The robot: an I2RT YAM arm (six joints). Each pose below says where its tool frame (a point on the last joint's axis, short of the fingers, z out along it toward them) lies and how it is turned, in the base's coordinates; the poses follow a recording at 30 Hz.
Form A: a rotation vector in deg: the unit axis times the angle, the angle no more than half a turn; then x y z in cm.
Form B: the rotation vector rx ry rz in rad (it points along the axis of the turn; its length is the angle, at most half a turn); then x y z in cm. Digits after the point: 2 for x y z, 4 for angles.
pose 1, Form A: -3.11 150.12 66.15 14.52 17.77 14.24
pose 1, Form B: -0.0543 2.6201 1.1545 14.52 17.77 14.24
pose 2, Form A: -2.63 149.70 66.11 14.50 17.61 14.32
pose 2, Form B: -0.0459 2.6128 1.1538 14.50 17.61 14.32
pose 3, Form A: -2.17 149.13 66.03 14.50 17.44 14.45
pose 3, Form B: -0.0379 2.6028 1.1524 14.50 17.44 14.45
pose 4, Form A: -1.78 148.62 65.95 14.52 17.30 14.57
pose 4, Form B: -0.0311 2.5939 1.1510 14.52 17.30 14.57
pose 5, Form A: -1.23 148.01 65.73 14.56 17.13 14.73
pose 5, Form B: -0.0215 2.5833 1.1472 14.56 17.13 14.73
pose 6, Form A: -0.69 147.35 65.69 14.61 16.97 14.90
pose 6, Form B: -0.0120 2.5717 1.1465 14.61 16.97 14.90
